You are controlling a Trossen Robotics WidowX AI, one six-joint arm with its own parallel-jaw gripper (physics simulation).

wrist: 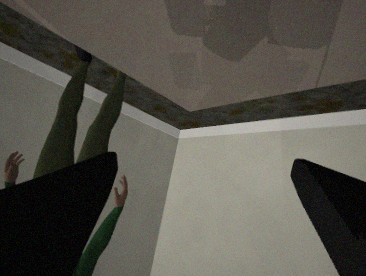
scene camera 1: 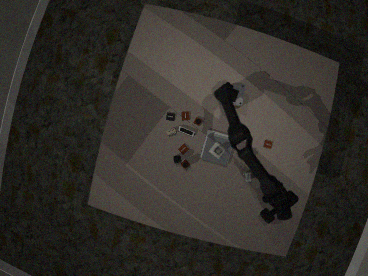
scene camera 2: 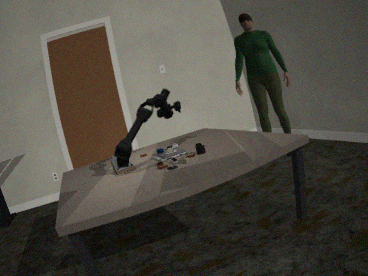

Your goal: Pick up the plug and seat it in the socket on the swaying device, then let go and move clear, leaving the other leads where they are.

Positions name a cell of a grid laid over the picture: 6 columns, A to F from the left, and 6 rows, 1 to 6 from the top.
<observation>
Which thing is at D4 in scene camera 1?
A grey square device.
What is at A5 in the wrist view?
The gripper.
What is the gripper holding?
Nothing.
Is the gripper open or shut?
Open.
</observation>
